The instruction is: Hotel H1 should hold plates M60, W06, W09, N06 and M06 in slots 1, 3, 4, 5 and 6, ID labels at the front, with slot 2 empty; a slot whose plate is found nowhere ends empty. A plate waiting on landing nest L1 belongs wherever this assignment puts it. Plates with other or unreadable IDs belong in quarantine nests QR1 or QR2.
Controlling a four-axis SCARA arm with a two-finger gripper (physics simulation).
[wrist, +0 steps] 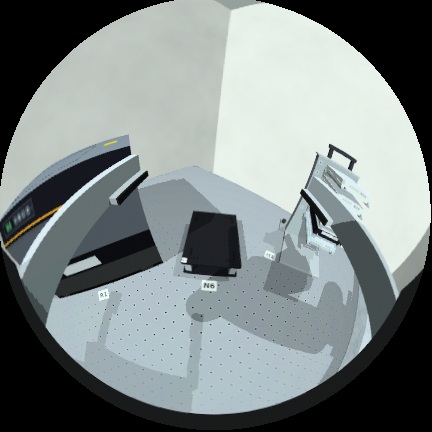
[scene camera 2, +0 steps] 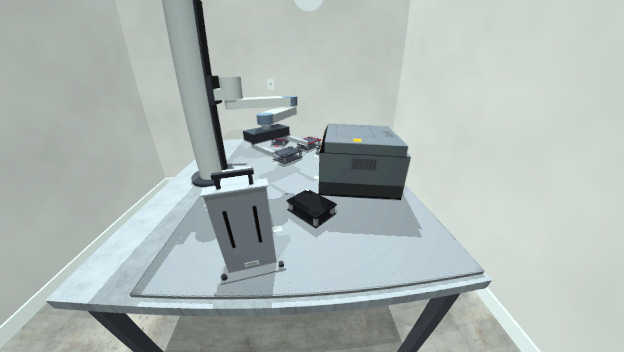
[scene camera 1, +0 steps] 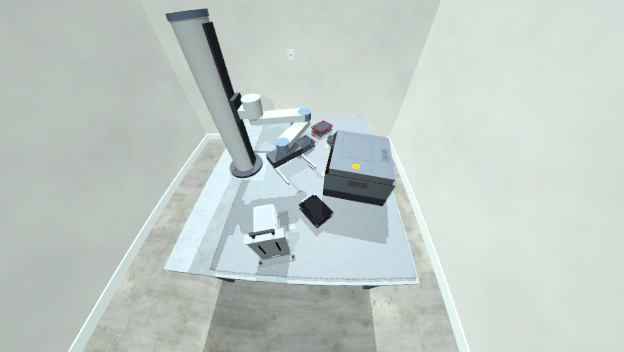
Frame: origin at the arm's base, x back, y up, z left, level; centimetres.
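Seen in the pictures: gripper, fingertip midpoint: (wrist: pixel 229 168) (scene camera 2: pixel 291 148) (scene camera 1: pixel 302 175); arm's base, origin of the base link: (scene camera 1: pixel 246 165).
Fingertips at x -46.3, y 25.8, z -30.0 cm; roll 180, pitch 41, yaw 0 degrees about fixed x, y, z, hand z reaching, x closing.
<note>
Offsets run from my fingertips to a thing's middle. "pt": to the spot under its first point.
Hotel H1 {dx +12.4, dy -9.0, dz -27.7 cm} (scene camera 1: pixel 270 246) (scene camera 2: pixel 243 230) (wrist: pixel 296 227) stands at the table's front left, its back to the scene cameras. In the wrist view its front shows obliquely: upper white plates {dx +14.2, dy +0.2, dz -24.7 cm} (wrist: pixel 343 186), a black plate {dx +14.2, dy -11.0, dz -24.7 cm} (wrist: pixel 327 231) low in the stack and a white plate {dx +14.2, dy -13.8, dz -24.7 cm} (wrist: pixel 320 244) below it; their IDs are not readable, and a finger covers part of the stack. My gripper (scene camera 1: pixel 302 175) (scene camera 2: pixel 290 148) (wrist: pixel 229 168) is open and empty, raised over the table behind the black-topped nest N6. Red-rimmed nests {pt dx -11.4, dy -19.5, dz +74.4 cm} (scene camera 1: pixel 322 126) (scene camera 2: pixel 310 141) stand at the back, one partly hidden. L1 cannot be identified.
Nest N6 {dx -7.1, dy -21.8, dz -7.6 cm} (scene camera 1: pixel 316 210) (scene camera 2: pixel 312 204) (wrist: pixel 212 240) stands right of the hotel. A large grey device {dx -33.1, dy -11.7, dz +18.6 cm} (scene camera 1: pixel 360 186) (scene camera 2: pixel 364 175) (wrist: pixel 125 225) stands on the right, with label R1 {pt dx -12.1, dy -24.5, dz +22.6 cm} (wrist: pixel 103 294) before it. A dark grey nest {dx +4.3, dy -21.5, dz +51.4 cm} (scene camera 2: pixel 287 154) stands behind the gripper. The arm's column (scene camera 1: pixel 215 90) (scene camera 2: pixel 187 90) rises at left.
</note>
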